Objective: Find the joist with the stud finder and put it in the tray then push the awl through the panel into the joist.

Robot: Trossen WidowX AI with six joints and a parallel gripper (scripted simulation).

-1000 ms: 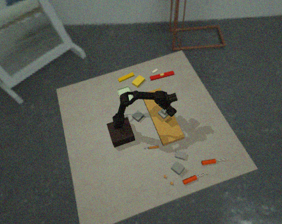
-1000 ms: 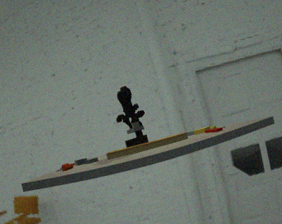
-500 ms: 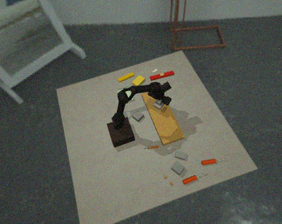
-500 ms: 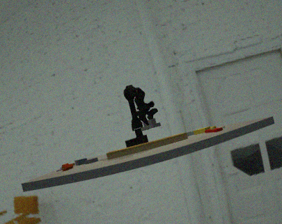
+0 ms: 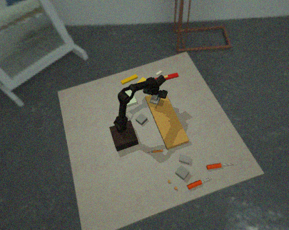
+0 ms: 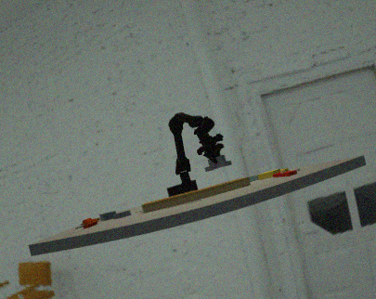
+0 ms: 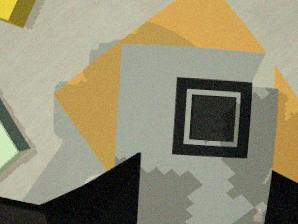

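Right now my gripper tip is 230 mm past the pale green tray, 130 mm to the right of it and 130 mm above it. Also, from my gripper tip: stud finder (20 mm above, 10 mm to the left); then red level (280 mm to the left, 140 mm ahead, 130 mm below); then yellow block (260 mm to the left, 130 mm below, 90 mm behind).
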